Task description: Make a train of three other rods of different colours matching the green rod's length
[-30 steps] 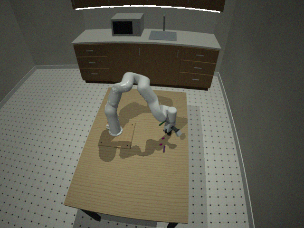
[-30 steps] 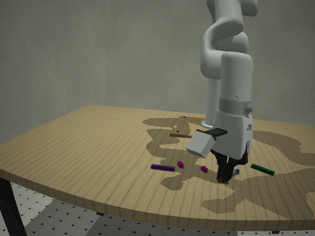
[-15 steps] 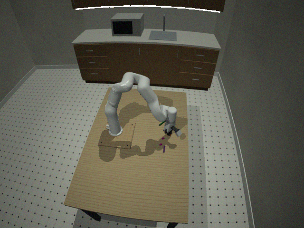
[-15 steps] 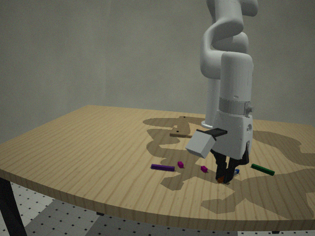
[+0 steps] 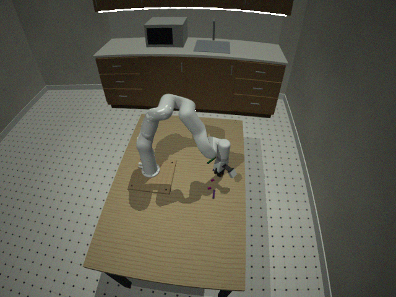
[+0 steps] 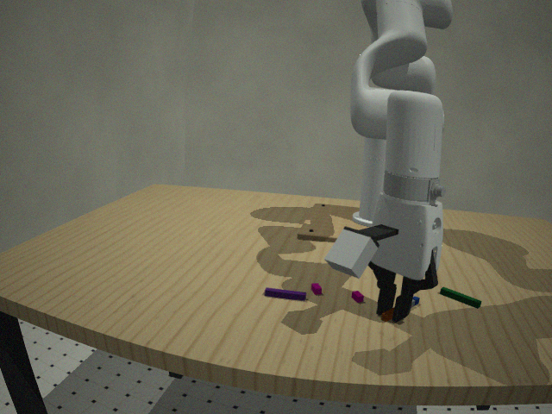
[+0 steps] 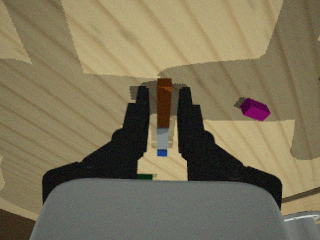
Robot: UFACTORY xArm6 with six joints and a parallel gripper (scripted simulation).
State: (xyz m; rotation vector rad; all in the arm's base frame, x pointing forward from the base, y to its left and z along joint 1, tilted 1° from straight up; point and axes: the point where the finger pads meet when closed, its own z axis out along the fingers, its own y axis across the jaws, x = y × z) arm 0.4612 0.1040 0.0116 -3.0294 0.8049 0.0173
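My hand is 20 mm above the orange rod. Round my hand: grey rod: 30 mm behind, 20 mm to the left, 20 mm below; then green rod: 90 mm behind, 110 mm to the left, 20 mm below; then blue rod: 50 mm behind, 30 mm to the left, 20 mm below.
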